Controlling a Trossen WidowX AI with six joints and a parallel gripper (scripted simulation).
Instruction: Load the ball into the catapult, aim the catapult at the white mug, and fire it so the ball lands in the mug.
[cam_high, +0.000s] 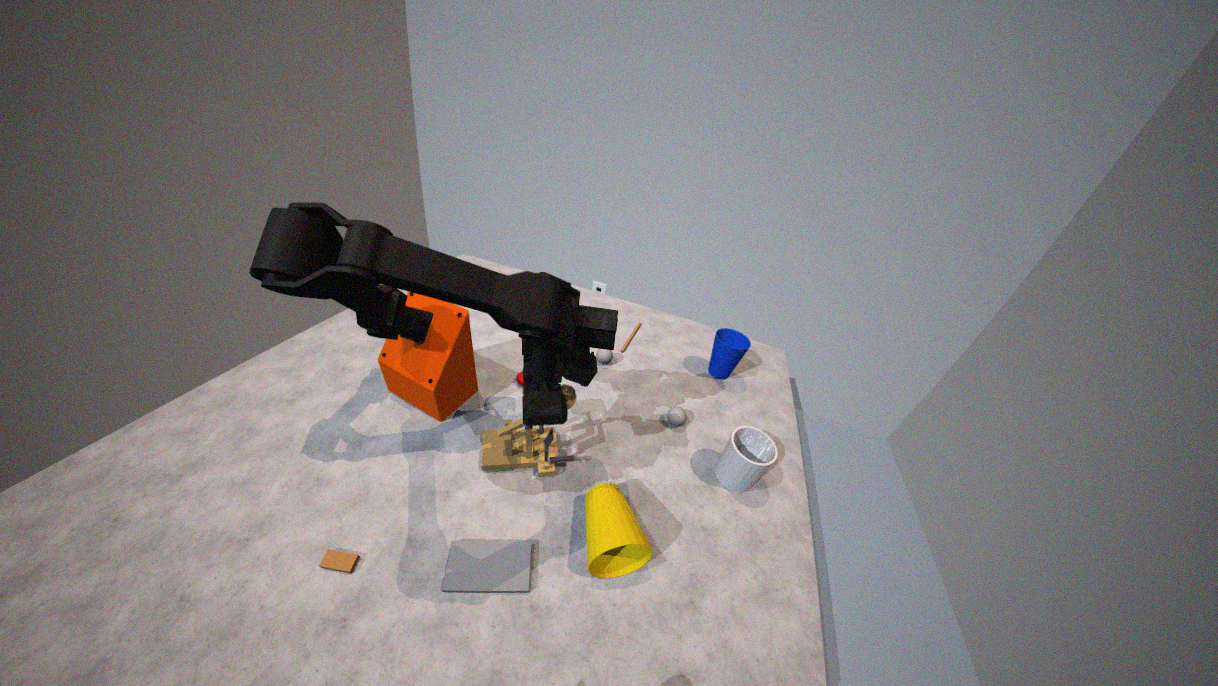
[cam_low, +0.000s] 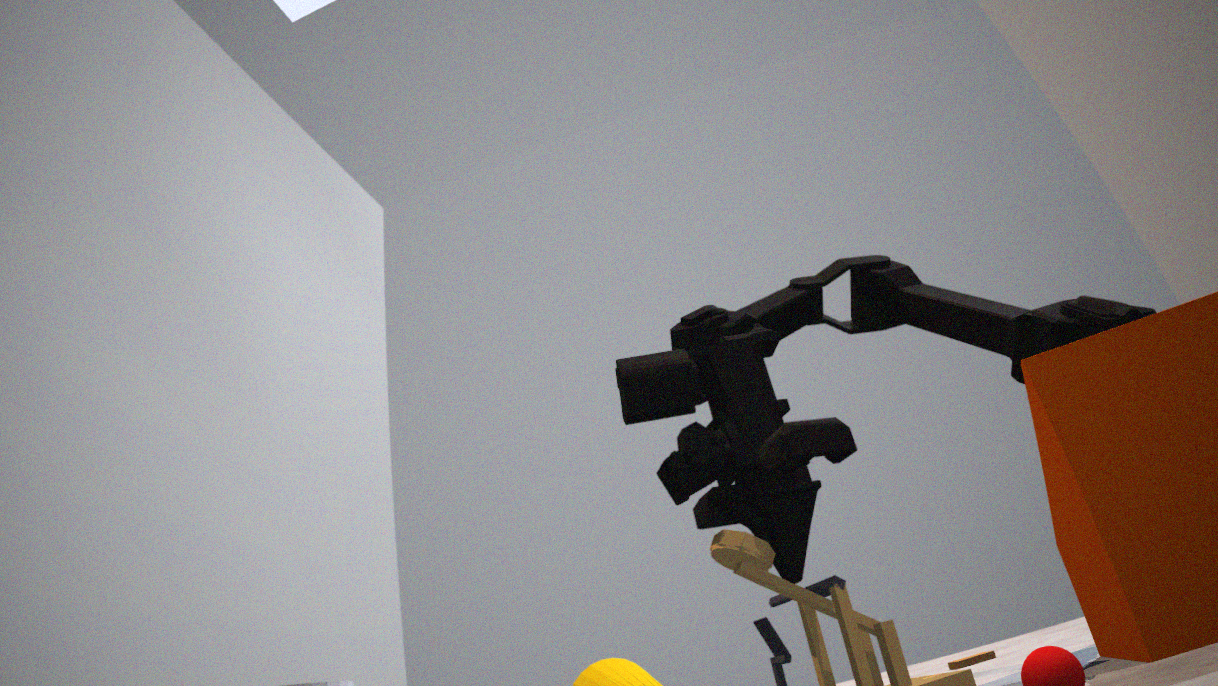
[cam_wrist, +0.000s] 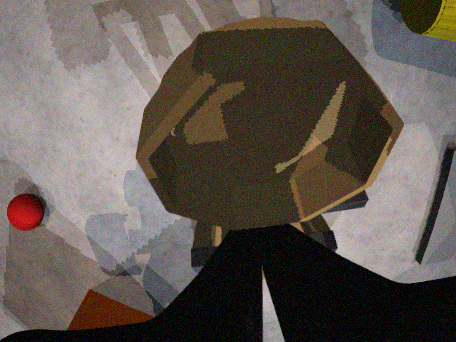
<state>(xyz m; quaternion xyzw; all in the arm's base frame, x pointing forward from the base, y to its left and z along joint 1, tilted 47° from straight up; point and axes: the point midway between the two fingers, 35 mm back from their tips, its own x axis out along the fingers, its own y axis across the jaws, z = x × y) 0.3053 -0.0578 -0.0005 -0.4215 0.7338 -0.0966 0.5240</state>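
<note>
The wooden catapult lies 40 mm below my gripper tip, 10 mm to the right of it and 10 mm ahead of it. The rest, counted from my gripper tip: small orange tile: 320 mm to the right, 160 mm behind, 110 mm below; grey flat plate: 230 mm to the right, 110 mm below, 30 mm ahead; red ball: 150 mm to the left, 120 mm behind, 100 mm below.
</note>
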